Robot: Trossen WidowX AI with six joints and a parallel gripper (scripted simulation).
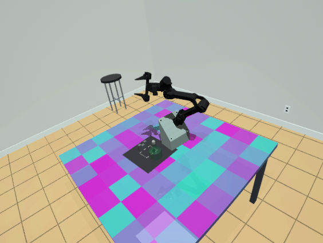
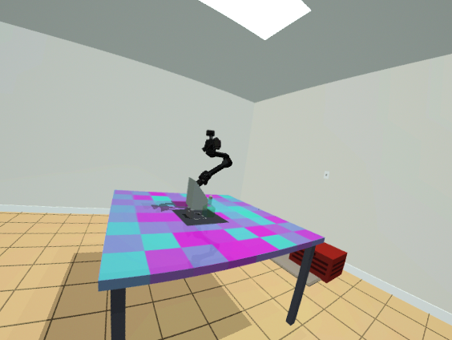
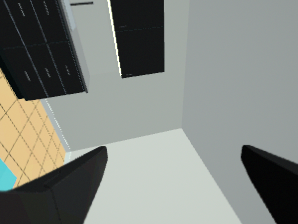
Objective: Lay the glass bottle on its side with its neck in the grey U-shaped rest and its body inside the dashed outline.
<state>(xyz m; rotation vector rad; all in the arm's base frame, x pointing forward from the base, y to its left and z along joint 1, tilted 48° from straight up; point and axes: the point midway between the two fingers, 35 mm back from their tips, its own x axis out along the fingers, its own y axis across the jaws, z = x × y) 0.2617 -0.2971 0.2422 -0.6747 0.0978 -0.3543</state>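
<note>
Now: gripper tip 3 cm past the green glass bottle, 7 cm to the right of it and 48 cm above it. The rest, counted from my gripper tip: dark mat (2 cm behind, 1 cm to the right, 57 cm below).
</note>
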